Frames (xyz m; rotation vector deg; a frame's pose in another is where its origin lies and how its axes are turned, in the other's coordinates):
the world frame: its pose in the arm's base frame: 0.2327 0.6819 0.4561 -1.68 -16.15 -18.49
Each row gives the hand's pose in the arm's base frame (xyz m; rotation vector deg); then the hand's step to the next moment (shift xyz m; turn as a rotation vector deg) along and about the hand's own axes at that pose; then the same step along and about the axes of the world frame.
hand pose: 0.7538 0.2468 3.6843 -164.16 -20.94 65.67
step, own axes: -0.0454 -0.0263 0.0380 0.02 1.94 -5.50
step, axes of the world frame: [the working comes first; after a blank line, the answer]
step, axes of the arm's base frame: -0.0632 0.0130 0.0062 4.17 -1.58 3.76

-0.0598 -0.0075 0.0238 5.33 -0.11 2.37
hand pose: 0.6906 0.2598 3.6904 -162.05 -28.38 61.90
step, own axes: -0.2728 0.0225 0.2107 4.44 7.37 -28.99
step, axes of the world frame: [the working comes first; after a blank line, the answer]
step, axes of the arm's base frame: -0.3241 -0.1191 0.0116 24.25 -4.21 17.57

-0.2548 -0.2154 0.0895 28.24 3.98 10.05
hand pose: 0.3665 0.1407 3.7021 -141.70 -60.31 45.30
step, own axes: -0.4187 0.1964 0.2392 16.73 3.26 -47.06
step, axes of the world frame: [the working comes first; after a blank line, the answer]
step, axes of the arm's base frame: -0.2768 -0.4193 -0.1366 40.02 6.02 29.45

-0.1602 -0.4876 -0.0875 42.73 18.87 17.98
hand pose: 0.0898 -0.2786 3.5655 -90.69 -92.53 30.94
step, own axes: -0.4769 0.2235 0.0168 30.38 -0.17 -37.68
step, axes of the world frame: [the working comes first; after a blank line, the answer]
step, axes of the arm's base frame: 0.0813 -0.4283 -0.2961 31.93 20.87 29.79

0.1240 -0.3852 -0.3376 30.88 30.40 21.56
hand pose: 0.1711 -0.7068 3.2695 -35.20 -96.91 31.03
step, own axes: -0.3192 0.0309 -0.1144 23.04 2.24 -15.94
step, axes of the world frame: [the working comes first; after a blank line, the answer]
step, axes of the arm's base frame: 0.1680 -0.1838 -0.2323 12.09 17.27 18.59

0.1450 -0.1248 -0.2816 10.83 20.52 15.87
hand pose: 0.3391 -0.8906 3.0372 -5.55 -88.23 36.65
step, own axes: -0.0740 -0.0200 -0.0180 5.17 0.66 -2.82
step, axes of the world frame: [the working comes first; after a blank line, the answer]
step, axes of the arm's base frame: 0.0305 -0.0433 -0.0583 1.95 3.76 4.15

0.0249 -0.0324 -0.0673 1.77 4.25 3.74
